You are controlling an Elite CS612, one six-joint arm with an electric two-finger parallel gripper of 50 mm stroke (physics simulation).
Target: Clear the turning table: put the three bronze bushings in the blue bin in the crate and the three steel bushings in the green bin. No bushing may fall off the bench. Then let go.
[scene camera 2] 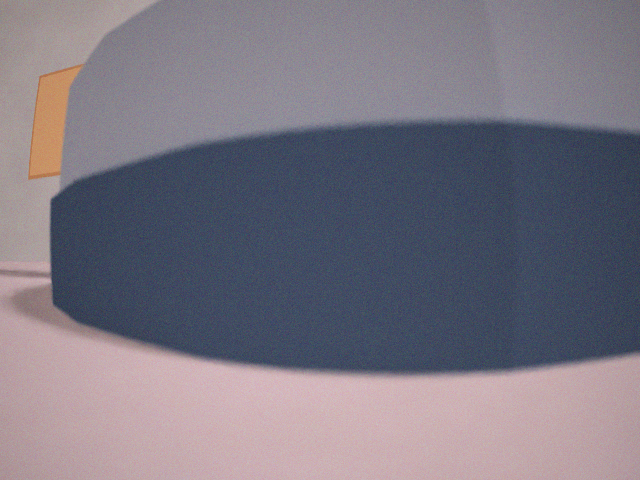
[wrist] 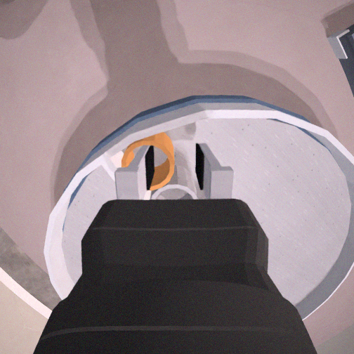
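Note:
My gripper (wrist: 174, 157) is open in the wrist view, over the upper left part of the turning table (wrist: 295, 180) (scene camera 2: 330, 248). A bronze bushing (wrist: 163, 176) is on the table near its rim; my left finger overlaps it in the view, and I cannot tell whether they touch. The pale rim of a steel bushing (wrist: 175, 187) shows low between the fingers, partly hidden by the gripper body. Nothing is held. A corner of the crate (wrist: 338, 46) shows at the upper right edge; the bins' contents are out of view. The scene camera view shows no gripper or bushings.
The turning table has a raised white rim. A white strip (wrist: 111, 166) lies on it left of the bronze bushing. The pinkish bench (scene camera 2: 310, 423) (wrist: 45, 100) surrounds the table. An orange panel (scene camera 2: 49, 124) is at the back left. The bench's curved edge is at the lower left in the wrist view.

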